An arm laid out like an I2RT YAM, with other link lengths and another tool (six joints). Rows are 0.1 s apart.
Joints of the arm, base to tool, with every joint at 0 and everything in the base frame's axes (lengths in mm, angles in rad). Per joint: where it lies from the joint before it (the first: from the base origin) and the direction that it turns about. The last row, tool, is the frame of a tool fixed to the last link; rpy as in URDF.
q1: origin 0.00 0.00 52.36 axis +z
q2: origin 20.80 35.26 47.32 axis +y
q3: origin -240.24 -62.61 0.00 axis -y
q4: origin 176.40 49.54 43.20 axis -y
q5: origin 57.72 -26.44 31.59 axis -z
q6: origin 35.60 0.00 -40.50 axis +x
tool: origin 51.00 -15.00 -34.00 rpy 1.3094 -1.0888 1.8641
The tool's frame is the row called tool.
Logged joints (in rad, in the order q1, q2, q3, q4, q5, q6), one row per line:
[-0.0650 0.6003 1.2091 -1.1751 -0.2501 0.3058]
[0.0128 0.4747 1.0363 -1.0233 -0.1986 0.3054]
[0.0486 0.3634 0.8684 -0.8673 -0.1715 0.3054]
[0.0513 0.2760 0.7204 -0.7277 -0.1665 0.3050]
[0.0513 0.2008 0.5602 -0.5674 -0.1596 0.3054]
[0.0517 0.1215 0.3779 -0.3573 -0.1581 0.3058]
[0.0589 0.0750 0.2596 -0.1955 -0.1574 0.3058]
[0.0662 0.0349 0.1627 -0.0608 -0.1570 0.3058]
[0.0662 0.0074 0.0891 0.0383 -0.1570 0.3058]
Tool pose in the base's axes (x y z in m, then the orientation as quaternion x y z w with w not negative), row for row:
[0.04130 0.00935 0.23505 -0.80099 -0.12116 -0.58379 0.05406]
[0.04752 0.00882 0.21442 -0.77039 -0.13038 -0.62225 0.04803]
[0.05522 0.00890 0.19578 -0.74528 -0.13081 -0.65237 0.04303]
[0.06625 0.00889 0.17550 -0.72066 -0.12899 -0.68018 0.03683]
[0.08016 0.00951 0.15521 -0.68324 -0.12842 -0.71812 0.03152]
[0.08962 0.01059 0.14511 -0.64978 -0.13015 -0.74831 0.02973]
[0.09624 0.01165 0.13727 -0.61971 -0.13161 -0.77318 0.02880]
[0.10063 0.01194 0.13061 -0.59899 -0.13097 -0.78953 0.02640]
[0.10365 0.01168 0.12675 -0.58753 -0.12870 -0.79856 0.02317]
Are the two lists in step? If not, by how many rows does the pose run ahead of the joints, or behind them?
The pose runs 1 row ahead of the joints: the pose in row i belongs to the joints in row i + 1.
